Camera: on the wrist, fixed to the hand. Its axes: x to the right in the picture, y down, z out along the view.
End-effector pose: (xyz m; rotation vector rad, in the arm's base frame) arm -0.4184 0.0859 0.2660 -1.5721 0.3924 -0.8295
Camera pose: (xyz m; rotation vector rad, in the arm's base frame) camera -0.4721 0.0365 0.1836 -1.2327 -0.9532 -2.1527
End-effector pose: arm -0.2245 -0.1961 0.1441 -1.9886 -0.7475 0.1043
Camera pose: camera -0.1833 -0.2934 0.1135 -0.6479 -1.7396 -0.8862
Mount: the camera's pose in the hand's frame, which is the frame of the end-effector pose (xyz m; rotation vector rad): -0.0266 0.0771 -0.0738 0.3287 0.2691 -1.5963
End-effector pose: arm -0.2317 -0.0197 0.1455 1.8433 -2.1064 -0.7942
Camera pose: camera -0.2543 -0.0073 0.2524 -2.8836 0.1934 0.2498
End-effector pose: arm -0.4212 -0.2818 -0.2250 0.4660 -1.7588 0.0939
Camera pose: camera -0.3766 -0.1815 -0.2179 1.8418 -0.7093 -0.6563
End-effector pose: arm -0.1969 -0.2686 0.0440 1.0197 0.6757 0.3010
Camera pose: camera -0.2590 -0.1934 0.0948 0.4756 1.5932 -1.1120
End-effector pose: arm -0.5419 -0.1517 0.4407 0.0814 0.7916 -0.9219
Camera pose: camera -0.5368 -0.0572 0.3846 -0.1857 0.8788 -2.5911
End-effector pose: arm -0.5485 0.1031 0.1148 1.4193 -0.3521 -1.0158
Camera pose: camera -0.4802 0.1581 0.1812 2.0671 1.0621 -1.9953
